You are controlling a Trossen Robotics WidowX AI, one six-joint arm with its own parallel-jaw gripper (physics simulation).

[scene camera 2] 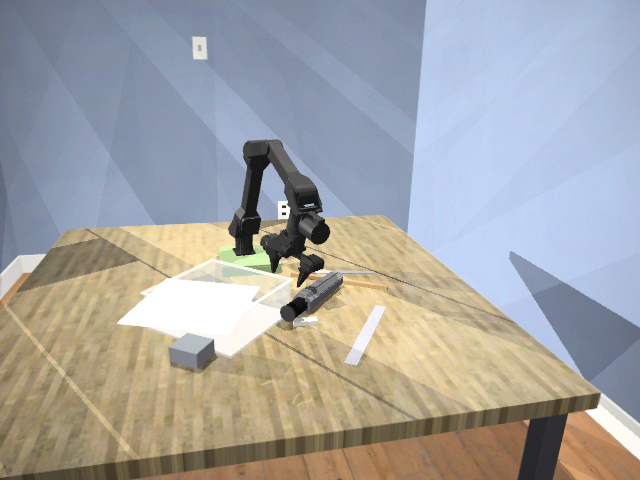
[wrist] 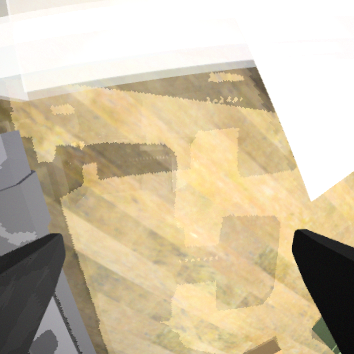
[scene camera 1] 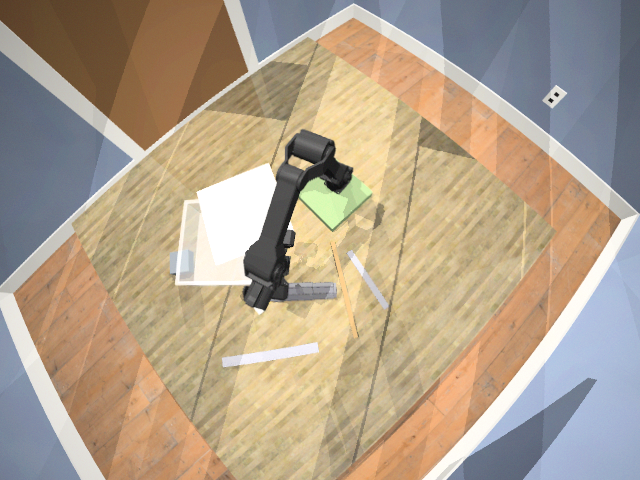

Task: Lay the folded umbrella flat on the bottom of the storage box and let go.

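Seen in the pictures: gripper, between the fingertips: point(scene camera 2: 285, 279) point(wrist: 179, 243); arm's base, origin of its link: point(scene camera 2: 244, 251) point(scene camera 1: 337, 182).
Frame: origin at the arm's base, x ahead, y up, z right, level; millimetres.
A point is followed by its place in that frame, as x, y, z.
The folded grey umbrella point(scene camera 1: 312, 290) {319, 20, -168} point(scene camera 2: 323, 289) {374, 10, -140} point(wrist: 22, 210) {369, 9, -72} lies on the table beside the storage box, its black handle end towards the front in scene view 2. The translucent white storage box point(scene camera 1: 180, 242) {474, 64, 230} point(scene camera 2: 258, 328) {497, -8, 69} point(wrist: 140, 72) {356, -2, -2} is partly covered by a tilted white sheet point(scene camera 1: 235, 217) {303, -29, 198} point(scene camera 2: 191, 304) {281, -29, 202} point(wrist: 310, 100). My gripper point(scene camera 1: 285, 264) {312, 24, -51} point(scene camera 2: 286, 277) {312, 24, -51} point(wrist: 179, 243) {312, 24, -51} is open and empty, low between the box and umbrella. In the wrist view, bare table shows between the fingers, and the left finger overlaps the umbrella's edge. The arm hides the handle in scene view 1.
A grey block point(scene camera 1: 180, 262) {532, 3, 220} point(scene camera 2: 191, 351) {569, 3, 230} is by the box. A small white piece point(scene camera 2: 305, 321) {475, -21, -56} lies near the handle. White strips point(scene camera 1: 269, 354) {550, -31, -188} point(scene camera 1: 368, 280) {185, -31, -275} and an orange stick point(scene camera 1: 345, 294) {264, -21, -247} point(scene camera 2: 356, 282) {291, -22, -276} lie around the umbrella. The arm stands on a green base point(scene camera 1: 333, 211) {87, 0, -56}.
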